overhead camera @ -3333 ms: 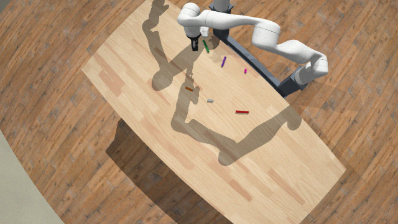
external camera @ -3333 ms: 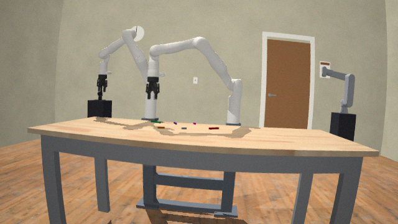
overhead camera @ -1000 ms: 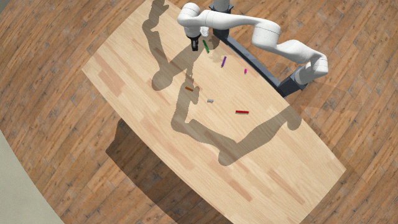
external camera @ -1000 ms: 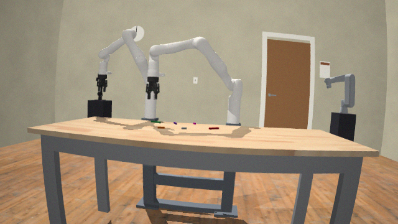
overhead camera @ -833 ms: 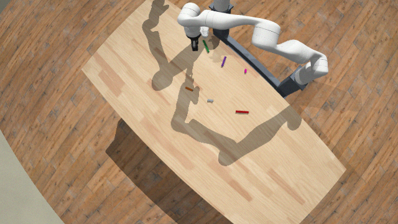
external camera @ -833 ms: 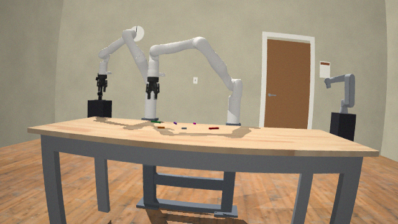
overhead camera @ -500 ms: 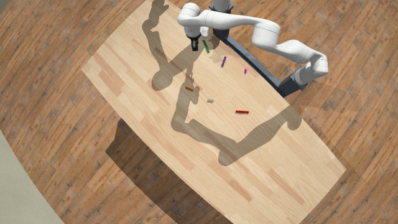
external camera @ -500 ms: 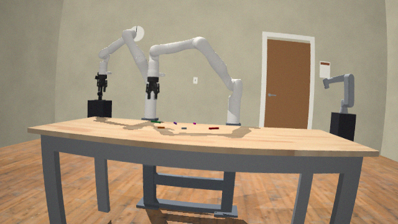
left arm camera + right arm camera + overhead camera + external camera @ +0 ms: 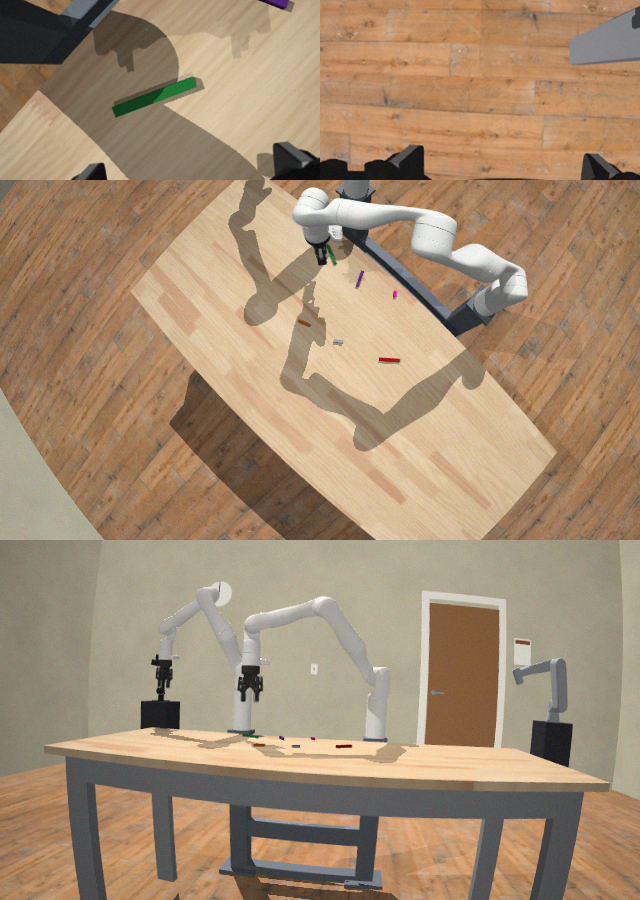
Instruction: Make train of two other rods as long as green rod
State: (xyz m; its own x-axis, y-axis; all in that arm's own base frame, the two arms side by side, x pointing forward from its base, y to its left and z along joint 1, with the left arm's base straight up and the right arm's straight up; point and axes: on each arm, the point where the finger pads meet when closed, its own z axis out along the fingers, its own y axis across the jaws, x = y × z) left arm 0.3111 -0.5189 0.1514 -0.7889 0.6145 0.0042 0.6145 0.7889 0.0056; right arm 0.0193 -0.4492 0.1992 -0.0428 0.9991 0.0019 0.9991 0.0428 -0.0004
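Note:
Right now the magenta rod is 26 cm to the left of my left hand, 15 cm below it and 8 cm behind it. Also, from my left hand: purple rod 15 cm below, 13 cm to the left, 4 cm behind; orange rod 20 cm ahead, 15 cm below, 10 cm to the left; green rod 15 cm below, 4 cm behind.

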